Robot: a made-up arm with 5 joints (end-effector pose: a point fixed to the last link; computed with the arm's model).
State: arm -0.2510 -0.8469 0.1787 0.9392 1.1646
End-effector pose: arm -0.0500 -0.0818 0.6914 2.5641 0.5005 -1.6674
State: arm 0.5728 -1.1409 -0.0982 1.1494 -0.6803
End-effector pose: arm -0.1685 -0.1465 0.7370 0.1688 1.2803 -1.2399
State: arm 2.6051 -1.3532 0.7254 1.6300 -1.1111
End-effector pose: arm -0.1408 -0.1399 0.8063 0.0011 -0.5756 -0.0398
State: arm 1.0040 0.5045 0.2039 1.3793 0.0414
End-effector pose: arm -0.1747 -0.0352 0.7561 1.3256 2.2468 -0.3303
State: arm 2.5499 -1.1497 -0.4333 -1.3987 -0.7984
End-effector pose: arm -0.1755 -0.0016 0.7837 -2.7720 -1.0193 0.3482
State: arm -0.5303 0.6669 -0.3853 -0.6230 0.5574
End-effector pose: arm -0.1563 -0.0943 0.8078 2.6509 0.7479 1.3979
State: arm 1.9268 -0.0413 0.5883 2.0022 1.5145
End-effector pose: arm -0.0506 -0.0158 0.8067 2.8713 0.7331 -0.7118
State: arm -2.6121 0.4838 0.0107 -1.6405 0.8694
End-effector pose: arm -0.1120 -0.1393 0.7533 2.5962 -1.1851 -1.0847
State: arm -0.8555 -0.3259 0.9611 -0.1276 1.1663
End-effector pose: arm -0.0743 -0.1119 0.7676 -3.0079 0.3945 0.8128
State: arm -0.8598 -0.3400 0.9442 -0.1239 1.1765
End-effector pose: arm -0.0737 -0.1115 0.7672 -3.0037 0.3739 0.8131
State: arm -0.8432 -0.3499 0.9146 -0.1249 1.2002
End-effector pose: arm -0.0728 -0.1105 0.7694 -3.0080 0.3397 0.7750
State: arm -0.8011 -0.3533 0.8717 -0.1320 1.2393
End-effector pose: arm -0.0719 -0.1088 0.7750 -3.0203 0.2901 0.6924
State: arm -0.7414 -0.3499 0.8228 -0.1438 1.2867
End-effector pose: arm -0.0714 -0.1066 0.7828 -3.0339 0.2299 0.5823
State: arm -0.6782 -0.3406 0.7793 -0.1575 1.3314
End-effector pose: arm -0.0718 -0.1042 0.7909 -3.0438 0.1716 0.4710
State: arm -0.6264 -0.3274 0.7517 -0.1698 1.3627
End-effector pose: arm -0.0729 -0.1024 0.7975 -3.0496 0.1305 0.3825
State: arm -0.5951 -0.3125 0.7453 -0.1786 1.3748
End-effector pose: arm -0.0742 -0.1016 0.8015 -3.0547 0.1170 0.3296
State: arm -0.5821 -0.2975 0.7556 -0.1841 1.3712
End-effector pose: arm -0.0753 -0.1017 0.8032 -3.0607 0.1273 0.3074
